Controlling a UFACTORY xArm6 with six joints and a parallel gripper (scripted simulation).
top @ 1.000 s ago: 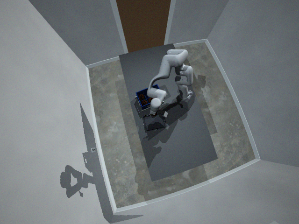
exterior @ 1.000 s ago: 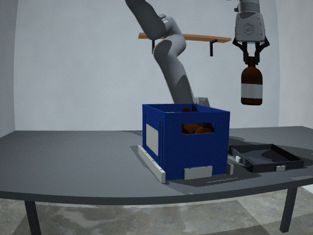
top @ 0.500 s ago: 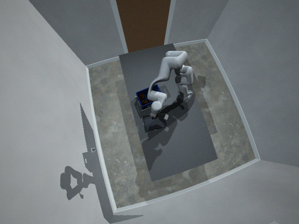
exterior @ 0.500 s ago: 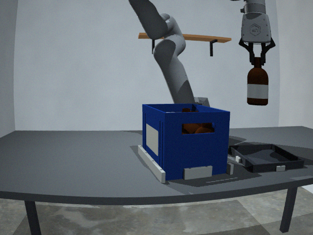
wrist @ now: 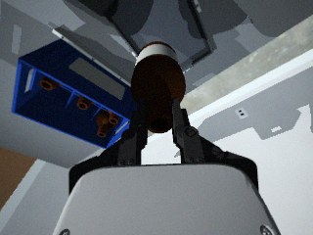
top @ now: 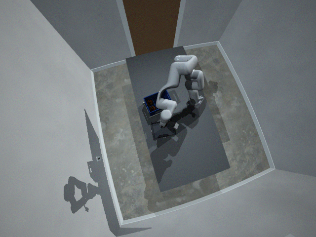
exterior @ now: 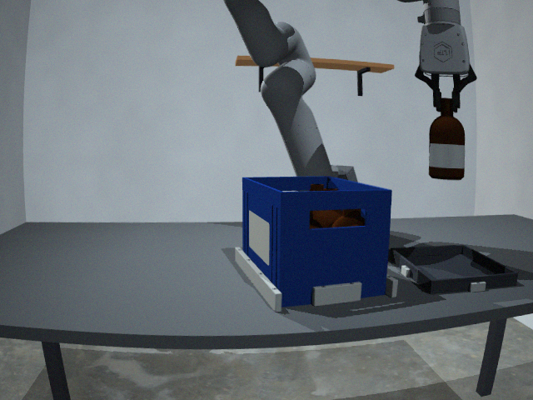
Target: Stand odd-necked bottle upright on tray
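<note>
Right now the bottle is 7 cm below my hand. The rest, counted from my hand: blue crate (27 cm to the right, 25 cm below, 2 cm behind); then dark tray (32 cm below, 2 cm to the left).
</note>
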